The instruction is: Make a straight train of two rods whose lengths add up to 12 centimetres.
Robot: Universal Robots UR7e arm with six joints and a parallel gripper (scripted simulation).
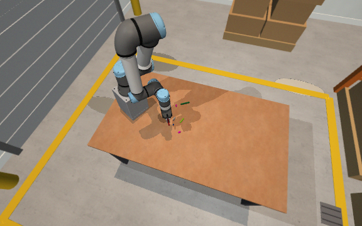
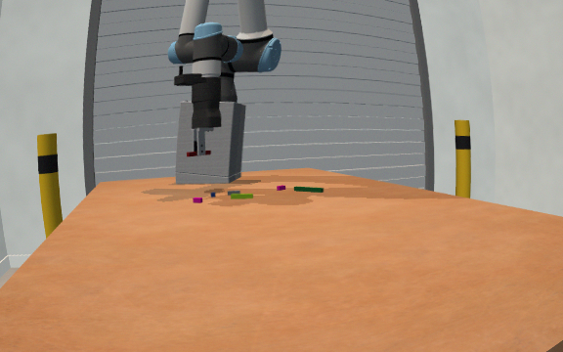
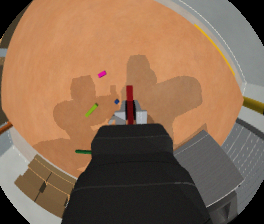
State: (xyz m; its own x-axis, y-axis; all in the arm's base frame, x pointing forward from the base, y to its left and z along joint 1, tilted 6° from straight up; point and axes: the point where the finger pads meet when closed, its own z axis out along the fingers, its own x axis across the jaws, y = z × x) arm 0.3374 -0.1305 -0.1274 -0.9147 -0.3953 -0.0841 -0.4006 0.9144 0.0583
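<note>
Now: the lime rod 110 mm below my hand, 90 mm ahead of it and 70 mm to the left of it. From my hand the other things lie so: red rod: 10 mm below; then blue rod: 110 mm below, 30 mm ahead, 20 mm to the left; then grey rod: 110 mm below, 80 mm to the left, 20 mm ahead.
</note>
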